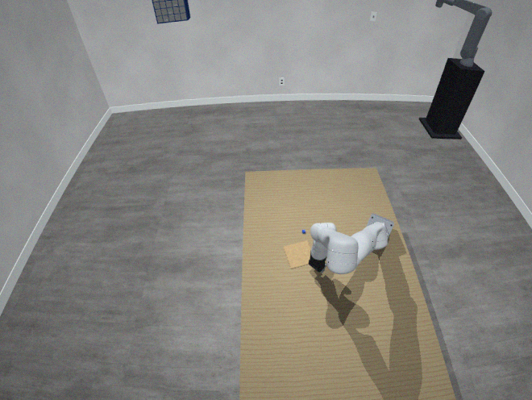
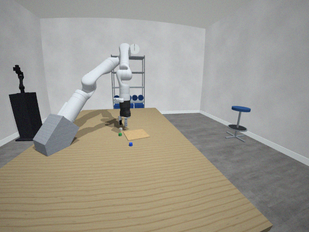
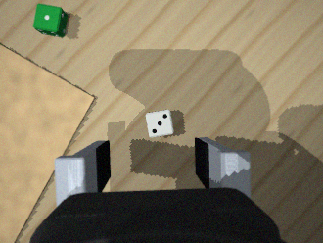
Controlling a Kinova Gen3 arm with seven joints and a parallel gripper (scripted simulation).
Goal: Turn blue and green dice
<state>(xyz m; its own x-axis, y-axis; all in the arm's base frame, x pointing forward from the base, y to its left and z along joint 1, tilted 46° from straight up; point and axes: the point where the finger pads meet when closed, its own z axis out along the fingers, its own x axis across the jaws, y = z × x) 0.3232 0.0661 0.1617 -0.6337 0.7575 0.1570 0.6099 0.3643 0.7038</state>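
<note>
Right now my hand is 40 mm above the white die, 20 mm past it and 10 mm to the left of it. Also, from my hand: green die (110 mm to the right, 40 mm below, 20 mm behind); tan mat (100 mm to the right, 90 mm ahead, 50 mm below); blue die (250 mm to the right, 50 mm ahead, 40 mm below).
</note>
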